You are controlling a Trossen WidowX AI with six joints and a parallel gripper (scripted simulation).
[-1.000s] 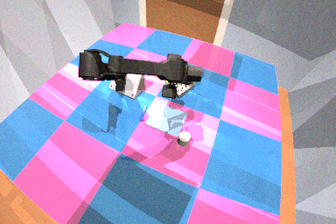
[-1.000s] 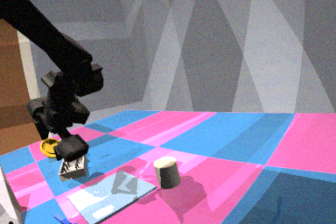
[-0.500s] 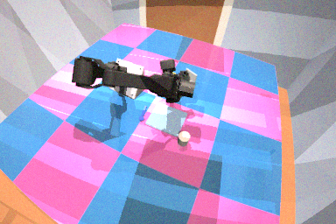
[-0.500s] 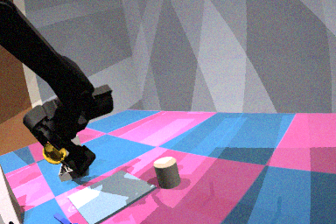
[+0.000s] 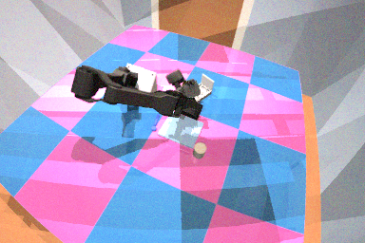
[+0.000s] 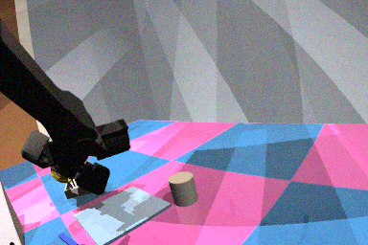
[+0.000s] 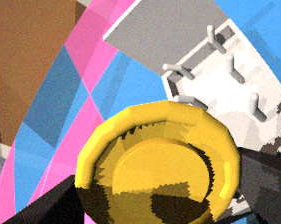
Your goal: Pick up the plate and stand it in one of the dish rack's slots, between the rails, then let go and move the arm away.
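Now: gripper tip 40 mm short of the grey dish rack, 40 mm above it and 30 mm to the right of it. Also, from my gripper tip: yellow plate: 10 mm to the right; then blue spoon: 200 mm to the right, 70 mm behind, 60 mm below; then pale blue sheet: 180 mm to the right, 60 mm below, 40 mm ahead.
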